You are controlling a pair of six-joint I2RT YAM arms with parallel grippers.
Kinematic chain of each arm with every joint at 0, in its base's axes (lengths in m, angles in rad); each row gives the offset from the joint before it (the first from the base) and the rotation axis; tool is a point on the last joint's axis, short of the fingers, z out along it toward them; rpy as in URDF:
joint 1: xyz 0 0 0.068 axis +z
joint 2: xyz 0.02 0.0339 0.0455 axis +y
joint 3: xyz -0.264 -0.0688 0 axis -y
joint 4: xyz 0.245 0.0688 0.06 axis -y
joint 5: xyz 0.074 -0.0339 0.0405 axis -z
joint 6: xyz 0.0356 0 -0.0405 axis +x
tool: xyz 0 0 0 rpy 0 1.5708 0
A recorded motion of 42 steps. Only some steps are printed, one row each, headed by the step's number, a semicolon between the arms.
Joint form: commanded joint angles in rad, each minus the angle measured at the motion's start. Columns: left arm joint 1, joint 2, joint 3, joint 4, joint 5, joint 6; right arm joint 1, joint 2, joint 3, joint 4, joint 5, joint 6.
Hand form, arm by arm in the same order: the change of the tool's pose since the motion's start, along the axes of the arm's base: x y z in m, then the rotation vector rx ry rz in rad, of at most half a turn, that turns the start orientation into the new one. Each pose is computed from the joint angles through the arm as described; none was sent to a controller.
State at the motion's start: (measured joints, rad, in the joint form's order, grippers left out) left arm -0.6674 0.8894 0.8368 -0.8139 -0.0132 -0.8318; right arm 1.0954 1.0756 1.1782 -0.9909 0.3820 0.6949
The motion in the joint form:
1: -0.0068 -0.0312 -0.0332 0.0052 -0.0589 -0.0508; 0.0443 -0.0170 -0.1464 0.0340 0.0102 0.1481
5: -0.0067 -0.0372 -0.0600 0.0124 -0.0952 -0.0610; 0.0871 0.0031 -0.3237 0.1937 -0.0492 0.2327
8: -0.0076 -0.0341 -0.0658 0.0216 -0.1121 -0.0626; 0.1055 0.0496 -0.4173 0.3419 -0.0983 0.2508
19: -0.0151 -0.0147 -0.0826 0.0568 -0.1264 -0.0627; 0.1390 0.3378 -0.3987 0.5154 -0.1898 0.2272
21: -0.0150 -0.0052 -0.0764 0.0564 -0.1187 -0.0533; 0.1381 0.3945 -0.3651 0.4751 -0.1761 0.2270
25: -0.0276 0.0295 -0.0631 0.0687 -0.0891 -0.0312; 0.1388 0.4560 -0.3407 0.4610 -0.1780 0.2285
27: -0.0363 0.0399 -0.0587 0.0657 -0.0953 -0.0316; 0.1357 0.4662 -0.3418 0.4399 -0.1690 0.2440
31: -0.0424 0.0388 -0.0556 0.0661 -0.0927 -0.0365; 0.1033 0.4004 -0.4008 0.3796 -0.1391 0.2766
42: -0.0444 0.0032 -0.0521 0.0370 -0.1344 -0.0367; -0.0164 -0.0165 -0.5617 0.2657 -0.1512 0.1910
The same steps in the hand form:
1: -0.0041 0.0045 -0.0055 0.0060 -0.0116 0.0700; -0.0088 0.0013 -0.0395 -0.0033 0.0829 -0.0722
5: -0.0045 0.0064 -0.0126 0.0305 -0.0157 0.1012; -0.0153 0.0127 -0.0891 0.0230 0.1719 -0.0627
8: -0.0034 0.0062 -0.0142 0.0392 -0.0238 0.1123; -0.0166 0.0243 -0.1188 0.0505 0.2154 -0.0311
19: 0.0000 0.0024 -0.0199 0.0480 -0.0304 0.1141; -0.0109 0.0718 -0.1676 -0.0330 0.3159 0.0566
21: 0.0012 0.0011 -0.0194 0.0512 -0.0270 0.1020; -0.0082 0.0775 -0.1738 -0.0953 0.3269 0.0402
25: 0.0046 -0.0059 -0.0198 0.0517 -0.0135 0.0533; -0.0061 0.0842 -0.1832 -0.1418 0.3469 0.0334
27: 0.0050 -0.0080 -0.0203 0.0611 -0.0100 0.0486; -0.0056 0.0820 -0.1867 -0.1666 0.3552 0.0088
31: 0.0043 -0.0090 -0.0191 0.0538 -0.0105 0.0447; -0.0046 0.0576 -0.1877 -0.2034 0.3590 -0.0708
42: -0.0009 -0.0030 -0.0142 0.0713 -0.0389 0.0698; -0.0108 -0.0162 -0.1545 -0.0913 0.3006 -0.0946

